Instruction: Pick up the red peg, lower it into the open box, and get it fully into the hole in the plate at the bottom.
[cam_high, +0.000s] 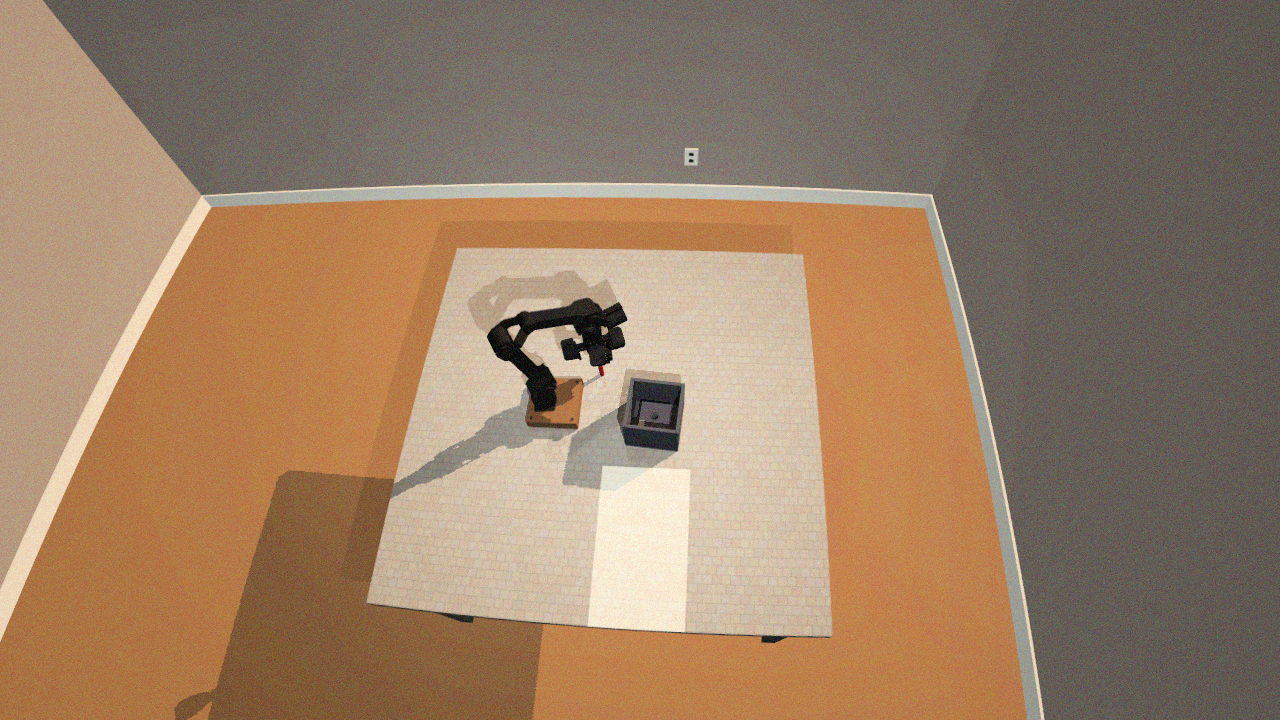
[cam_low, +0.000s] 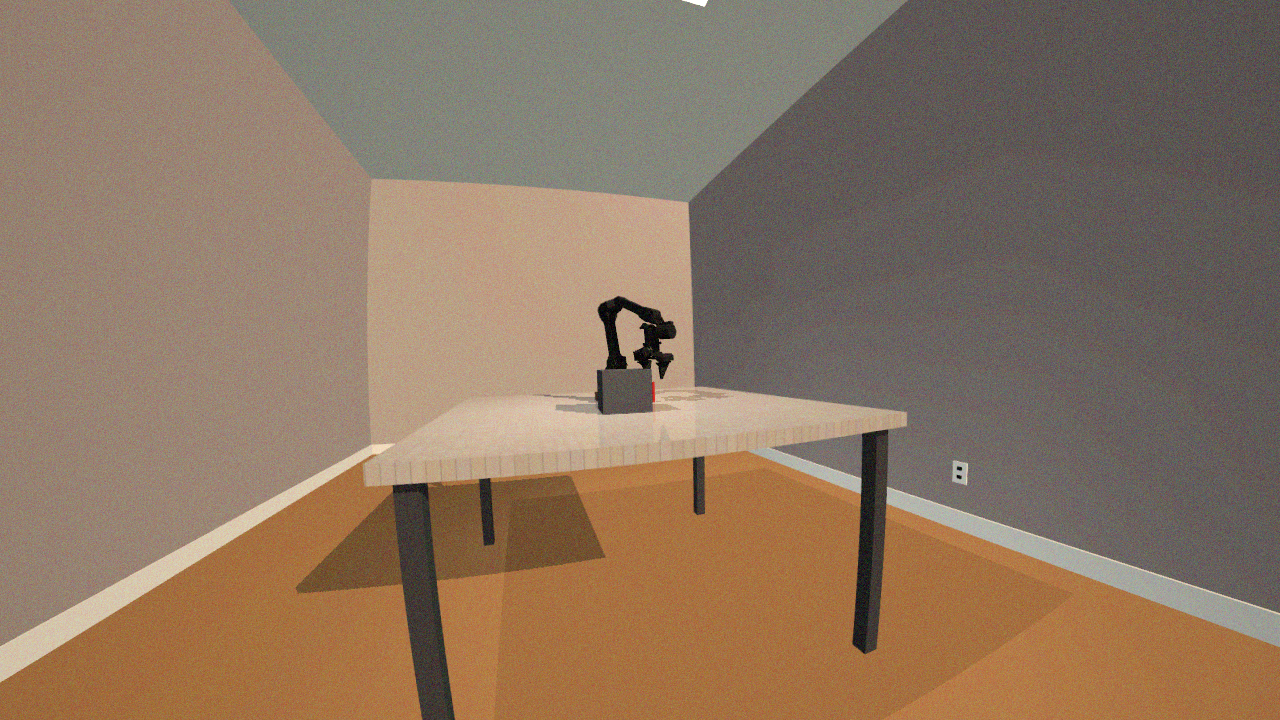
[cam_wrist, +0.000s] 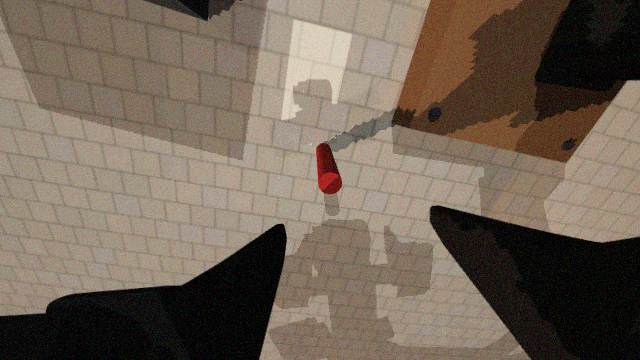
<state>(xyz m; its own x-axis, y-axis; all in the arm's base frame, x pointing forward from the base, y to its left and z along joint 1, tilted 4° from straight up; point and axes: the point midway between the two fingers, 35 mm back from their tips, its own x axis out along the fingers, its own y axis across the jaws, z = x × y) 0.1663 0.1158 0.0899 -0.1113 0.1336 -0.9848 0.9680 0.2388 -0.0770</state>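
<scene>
My gripper tip is 5 cm above the red peg, 2 cm to the left of it and 2 cm short of it. Also, from my gripper tip: plate 20 cm to the right, 18 cm ahead, 5 cm below.
</scene>
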